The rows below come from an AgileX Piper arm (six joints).
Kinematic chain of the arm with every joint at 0, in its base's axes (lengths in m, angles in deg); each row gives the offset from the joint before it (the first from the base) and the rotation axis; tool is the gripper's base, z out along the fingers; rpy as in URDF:
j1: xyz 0 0 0.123 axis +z
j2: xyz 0 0 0 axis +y
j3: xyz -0.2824 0 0.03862 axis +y
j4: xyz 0.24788 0 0.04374 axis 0.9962 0 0.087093
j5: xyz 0 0 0 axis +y
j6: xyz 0.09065 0 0.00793 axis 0.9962 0 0.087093
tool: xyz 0 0 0 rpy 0 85.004 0
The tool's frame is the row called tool.
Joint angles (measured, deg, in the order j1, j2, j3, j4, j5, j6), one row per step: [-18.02 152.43 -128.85 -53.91 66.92 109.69]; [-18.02 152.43 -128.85 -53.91 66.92 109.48]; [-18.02 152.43 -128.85 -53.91 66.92 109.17]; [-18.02 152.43 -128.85 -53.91 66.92 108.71]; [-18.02 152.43 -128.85 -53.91 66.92 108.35]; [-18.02 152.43 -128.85 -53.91 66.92 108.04]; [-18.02 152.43 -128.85 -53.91 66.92 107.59]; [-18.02 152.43 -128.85 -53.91 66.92 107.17]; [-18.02 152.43 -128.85 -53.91 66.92 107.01]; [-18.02 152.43 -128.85 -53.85 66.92 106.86]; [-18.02 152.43 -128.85 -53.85 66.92 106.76]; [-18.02 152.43 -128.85 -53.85 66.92 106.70]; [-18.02 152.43 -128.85 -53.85 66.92 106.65]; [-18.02 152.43 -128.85 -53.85 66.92 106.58]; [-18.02 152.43 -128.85 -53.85 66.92 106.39]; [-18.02 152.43 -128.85 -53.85 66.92 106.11]
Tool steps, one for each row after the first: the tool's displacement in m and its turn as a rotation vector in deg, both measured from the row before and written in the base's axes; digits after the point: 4 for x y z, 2 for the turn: [0.0000 0.0000 0.0000 0.01 0.16 0.13]; [0.0000 0.0000 0.0000 0.01 0.24 0.20]; [0.0000 0.0000 0.0000 0.02 0.35 0.29]; [0.0000 0.0000 0.0000 0.01 0.28 0.23]; [0.0000 0.0000 0.0000 0.01 0.24 0.20]; [0.0000 0.0000 0.0000 0.02 0.35 0.29]; [0.0000 0.0000 0.0000 0.02 0.32 0.27]; [0.0000 0.0000 0.0000 0.01 0.12 0.10]; [0.0000 0.0001 -0.0001 0.06 0.10 0.08]; [0.0000 0.0000 0.0000 0.00 0.08 0.06]; [0.0000 0.0000 0.0000 0.00 0.05 0.04]; [0.0000 0.0000 0.0000 0.00 0.04 0.03]; [0.0000 0.0000 0.0000 0.00 0.05 0.04]; [0.0000 0.0000 0.0000 0.01 0.15 0.12]; [0.0000 0.0000 0.0000 0.01 0.21 0.18]
